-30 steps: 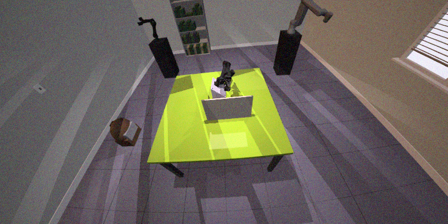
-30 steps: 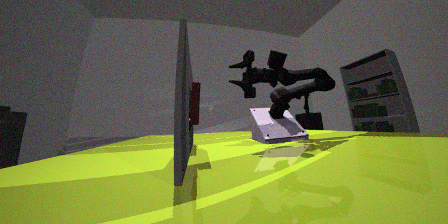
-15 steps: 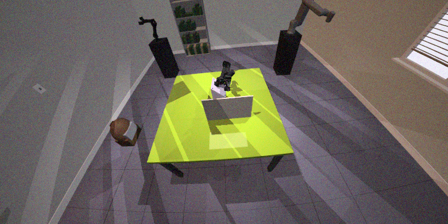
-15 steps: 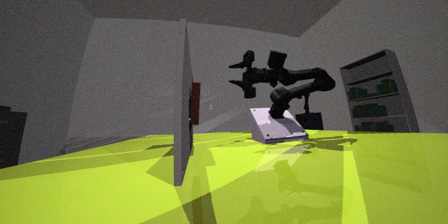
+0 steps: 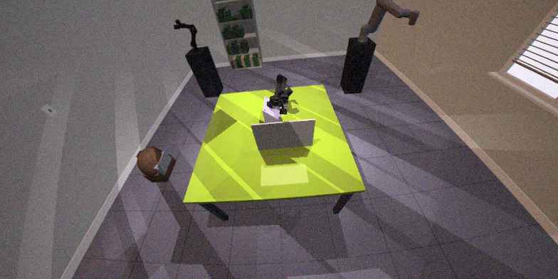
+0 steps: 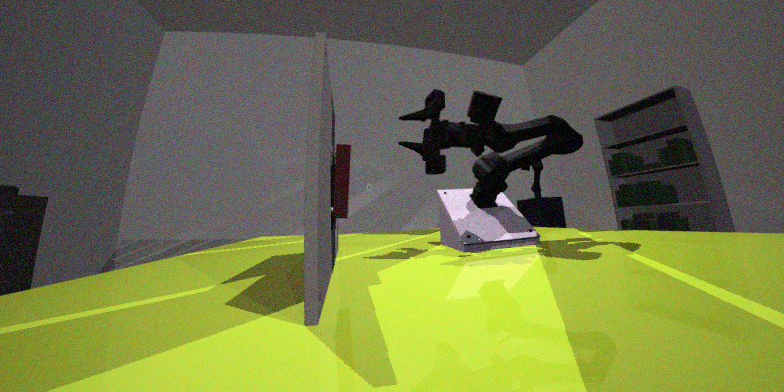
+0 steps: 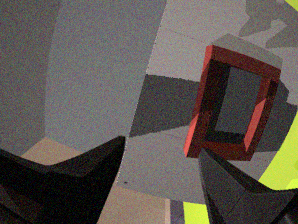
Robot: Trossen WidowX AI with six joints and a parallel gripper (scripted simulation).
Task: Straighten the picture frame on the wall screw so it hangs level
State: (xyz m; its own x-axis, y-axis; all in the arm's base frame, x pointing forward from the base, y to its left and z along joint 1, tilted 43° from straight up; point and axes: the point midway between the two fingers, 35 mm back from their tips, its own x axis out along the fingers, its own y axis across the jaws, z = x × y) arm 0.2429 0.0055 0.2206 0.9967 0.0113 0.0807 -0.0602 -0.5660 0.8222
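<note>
Right now the dark red picture frame is 130 mm ahead of my gripper tip, 110 mm below it and 10 mm to the right of it. The rest, counted from my gripper tip: grey wall panel 140 mm ahead, 120 mm below, 10 mm to the right.
</note>
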